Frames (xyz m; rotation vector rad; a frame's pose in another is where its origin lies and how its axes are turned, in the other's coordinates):
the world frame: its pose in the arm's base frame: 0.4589 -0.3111 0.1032 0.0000 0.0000 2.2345
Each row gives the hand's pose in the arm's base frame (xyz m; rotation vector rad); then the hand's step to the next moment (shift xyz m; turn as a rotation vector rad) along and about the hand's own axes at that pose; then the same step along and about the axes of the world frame.
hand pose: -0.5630 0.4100 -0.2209 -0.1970 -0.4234 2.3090
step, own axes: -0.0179 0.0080 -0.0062 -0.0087 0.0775 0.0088
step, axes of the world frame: -0.0185 0.0033 -0.0084 -0.0168 0.0741 -0.0196
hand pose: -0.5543 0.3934 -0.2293 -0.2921 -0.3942 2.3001
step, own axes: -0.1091 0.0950 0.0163 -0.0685 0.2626 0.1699
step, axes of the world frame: -0.1180 0.0846 -0.0102 -0.0886 0.3004 0.0668
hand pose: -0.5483 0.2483 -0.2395 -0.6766 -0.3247 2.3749
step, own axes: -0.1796 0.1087 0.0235 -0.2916 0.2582 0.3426
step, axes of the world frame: -0.1884 0.0833 0.0469 -0.2412 0.3484 0.2992
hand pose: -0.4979 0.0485 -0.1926 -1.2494 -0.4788 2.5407
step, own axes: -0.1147 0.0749 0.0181 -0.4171 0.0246 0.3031
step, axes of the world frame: -0.1189 0.0341 0.0616 -0.1847 0.1419 0.4607
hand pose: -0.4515 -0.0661 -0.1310 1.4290 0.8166 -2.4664
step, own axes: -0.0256 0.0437 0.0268 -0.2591 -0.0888 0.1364
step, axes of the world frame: -0.0494 0.0243 0.0158 -0.0219 0.0205 0.3045
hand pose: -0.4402 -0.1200 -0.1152 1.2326 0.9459 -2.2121
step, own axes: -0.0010 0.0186 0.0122 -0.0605 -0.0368 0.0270
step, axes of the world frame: -0.0205 0.0087 -0.0012 0.0110 0.0020 0.0750
